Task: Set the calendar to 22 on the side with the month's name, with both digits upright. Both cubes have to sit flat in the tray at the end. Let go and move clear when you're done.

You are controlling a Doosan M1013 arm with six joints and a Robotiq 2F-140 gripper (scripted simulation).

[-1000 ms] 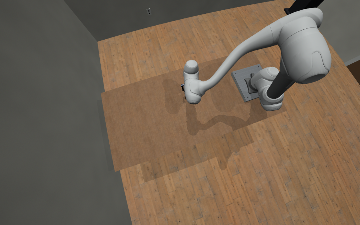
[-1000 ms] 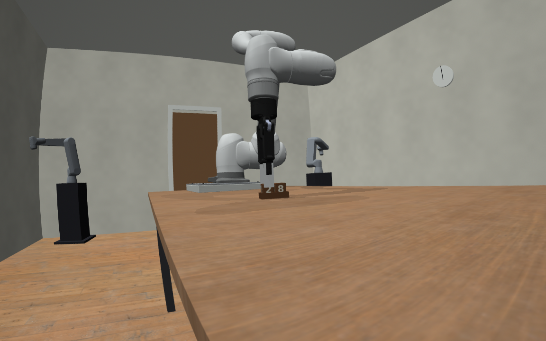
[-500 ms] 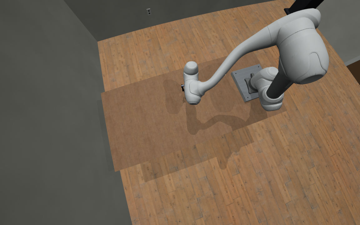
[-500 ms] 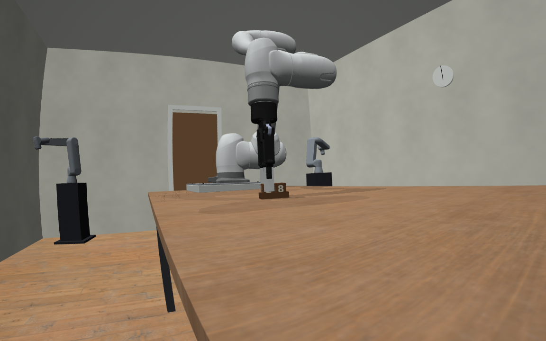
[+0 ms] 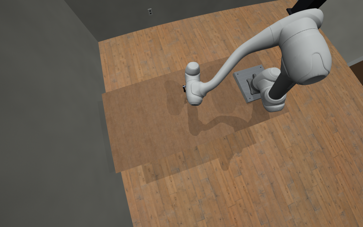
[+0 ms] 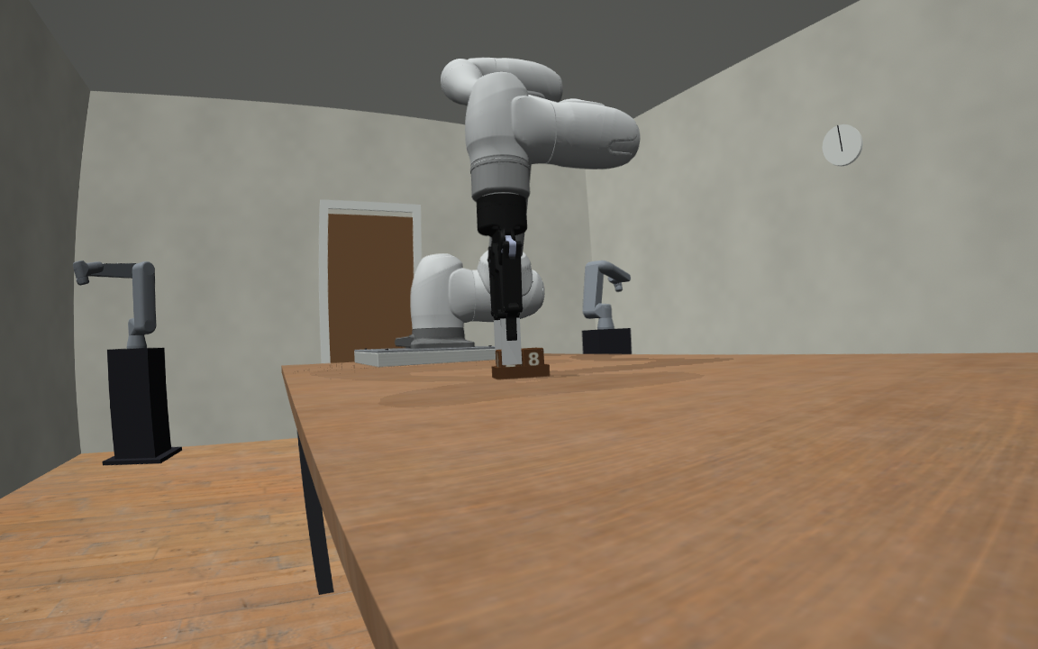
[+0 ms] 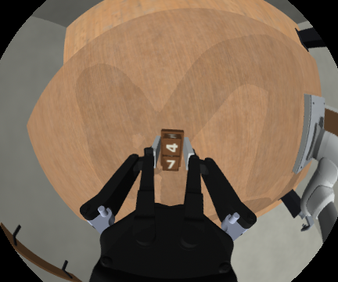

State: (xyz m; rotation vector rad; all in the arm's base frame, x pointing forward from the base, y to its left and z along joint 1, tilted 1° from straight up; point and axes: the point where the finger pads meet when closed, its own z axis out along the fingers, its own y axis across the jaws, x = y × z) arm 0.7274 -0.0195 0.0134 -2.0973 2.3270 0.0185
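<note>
The calendar tray is 2 cm to the left of my hand and 4 cm below it.
</note>
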